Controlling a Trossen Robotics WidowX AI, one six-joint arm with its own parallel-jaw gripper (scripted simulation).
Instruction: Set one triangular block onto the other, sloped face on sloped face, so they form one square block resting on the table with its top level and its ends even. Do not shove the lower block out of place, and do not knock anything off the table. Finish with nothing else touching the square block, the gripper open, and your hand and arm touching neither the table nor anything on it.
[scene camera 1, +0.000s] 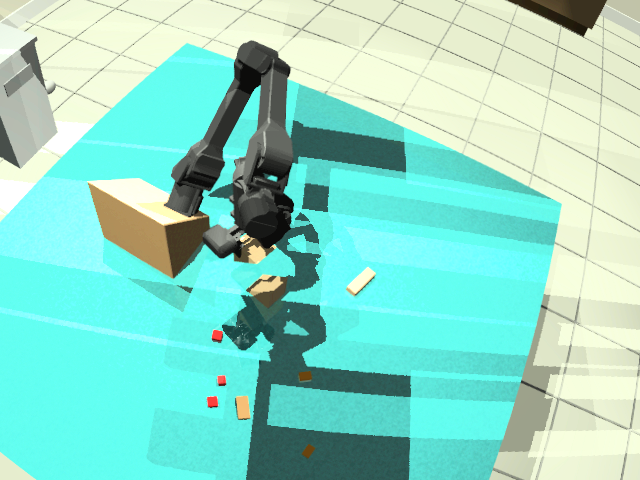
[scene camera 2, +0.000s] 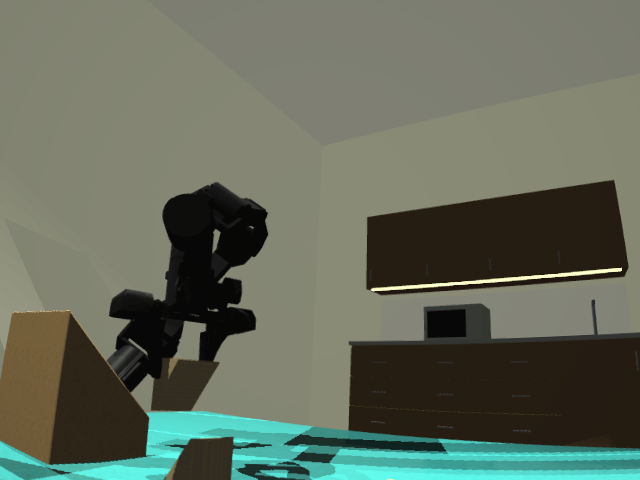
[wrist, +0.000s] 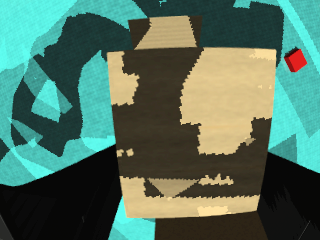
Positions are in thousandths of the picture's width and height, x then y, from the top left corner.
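Gripper (wrist: 586, 631), 100 mm from the lens. Triangular block (wrist: 602, 523), 70 mm from the lens. Triangular block (wrist: 552, 131), 160 mm from the lens.
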